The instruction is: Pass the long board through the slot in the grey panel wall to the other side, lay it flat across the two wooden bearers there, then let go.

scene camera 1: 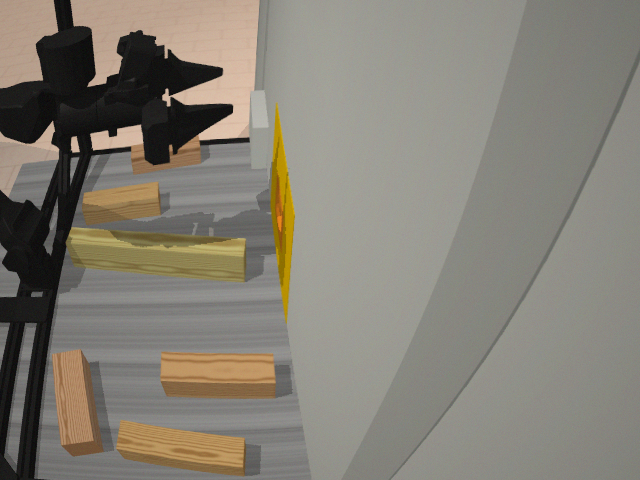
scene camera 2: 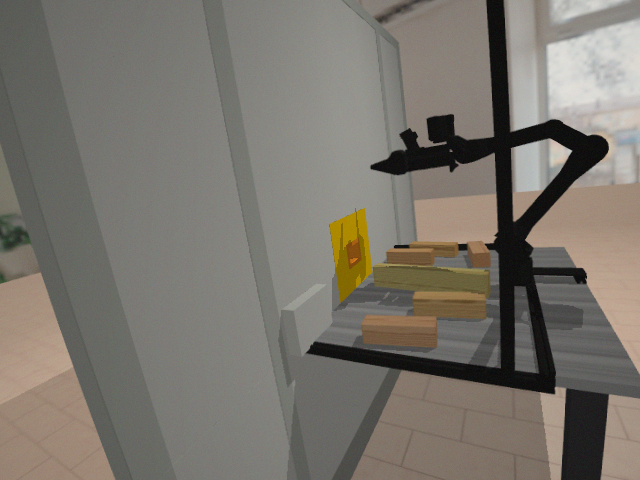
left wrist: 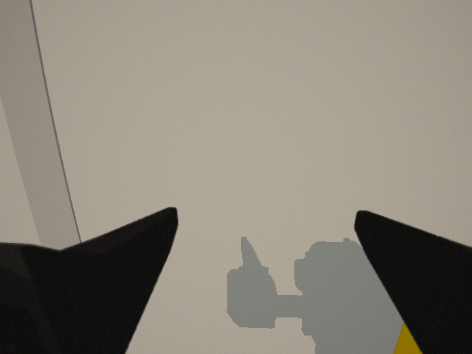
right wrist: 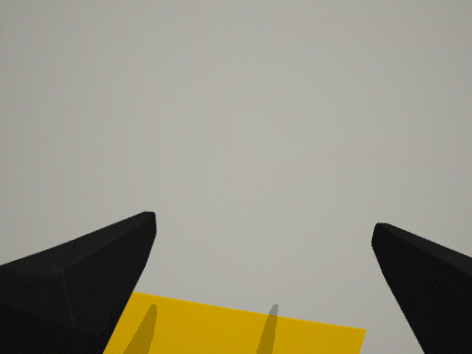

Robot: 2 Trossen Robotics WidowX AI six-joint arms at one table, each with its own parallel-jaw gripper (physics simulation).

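Places are measured from the left arm's base along level axes (x ahead, y left, z up), in centimetres.
Pixels of known places: left gripper, fingertip midpoint: (left wrist: 265, 217); right gripper, fingertip midpoint: (scene camera 1: 227, 88) (scene camera 2: 373, 166) (right wrist: 264, 228); right arm's base at its link origin: (scene camera 1: 38, 277) (scene camera 2: 518, 281).
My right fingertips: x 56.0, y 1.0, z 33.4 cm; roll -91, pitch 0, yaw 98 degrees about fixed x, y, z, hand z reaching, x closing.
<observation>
For each thing: its top centre in the pictures, then the offset to it from my right fingertips. "spot": a spot on its surface instead.
- long yellow-green board at its top centre: (scene camera 1: 149, 240) (scene camera 2: 426, 268) dx +13.3, dy -4.1, dz -29.0 cm
- slot at a spot on its surface: (scene camera 1: 279, 209) spot: dx -8.1, dy -7.5, dz -27.0 cm
- pale grey block at a spot on its surface: (scene camera 1: 258, 129) spot: dx -5.9, dy -27.9, dz -25.6 cm
The long yellow-green board (scene camera 1: 157, 258) (scene camera 2: 431, 279) lies on the table, one end toward the grey panel wall (scene camera 1: 387, 206) (scene camera 2: 155, 206) (left wrist: 250, 100) (right wrist: 250, 100). The slot (scene camera 1: 279, 209) (scene camera 2: 354, 253) is an orange-edged opening in a yellow plate (scene camera 1: 285, 263) (scene camera 2: 343, 289) (left wrist: 407, 342) (right wrist: 215, 330) on the wall. My right gripper (scene camera 1: 227, 89) (scene camera 2: 371, 166) (right wrist: 264, 228) is open and empty, above the table and higher than the slot, facing the wall. My left gripper (left wrist: 265, 217) is open and empty, facing the wall on its own side. The two bearers across the wall do not show.
Shorter wooden blocks lie around the board: one (scene camera 1: 121, 202) (scene camera 2: 448, 304) and another (scene camera 1: 166, 155) (scene camera 2: 399, 331) on one side, several on the other, including one (scene camera 1: 218, 374) near the wall. A pale grey block (scene camera 1: 258, 129) (scene camera 2: 310, 317) juts from the wall. Black frame bars edge the table.
</observation>
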